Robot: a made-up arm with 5 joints.
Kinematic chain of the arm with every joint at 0, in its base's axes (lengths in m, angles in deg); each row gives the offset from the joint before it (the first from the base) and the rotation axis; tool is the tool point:
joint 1: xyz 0 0 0.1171 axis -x
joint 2: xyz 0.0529 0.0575 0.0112 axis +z
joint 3: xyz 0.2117 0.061 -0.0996 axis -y
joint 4: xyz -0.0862 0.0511 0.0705 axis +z
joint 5: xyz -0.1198 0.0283 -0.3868 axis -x
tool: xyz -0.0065 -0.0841 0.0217
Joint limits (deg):
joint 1: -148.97..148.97
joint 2: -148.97..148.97
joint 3: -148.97..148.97
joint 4: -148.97..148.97
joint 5: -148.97..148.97
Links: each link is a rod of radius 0.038 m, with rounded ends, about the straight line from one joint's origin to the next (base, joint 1, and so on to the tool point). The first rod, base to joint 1, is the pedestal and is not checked.
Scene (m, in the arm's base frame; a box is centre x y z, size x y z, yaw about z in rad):
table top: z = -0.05
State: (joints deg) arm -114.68 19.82 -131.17 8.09 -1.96
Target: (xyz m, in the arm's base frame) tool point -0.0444 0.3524 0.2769
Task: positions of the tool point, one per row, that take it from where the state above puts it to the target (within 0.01 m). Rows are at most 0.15 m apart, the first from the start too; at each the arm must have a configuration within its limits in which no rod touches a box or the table.
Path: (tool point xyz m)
1: 0.0693 -0.2533 0.1238
2: -0.0074 -0.1947 0.1276
3: -0.0701 -0.1191 0.1409
4: -0.1139 -0.0301 0.1619
5: -0.1347 0.0674 0.1883
6: -0.1301 0.1679 0.2178
7: -0.0997 0.2650 0.2480
8: -0.0444 0.3524 0.2769

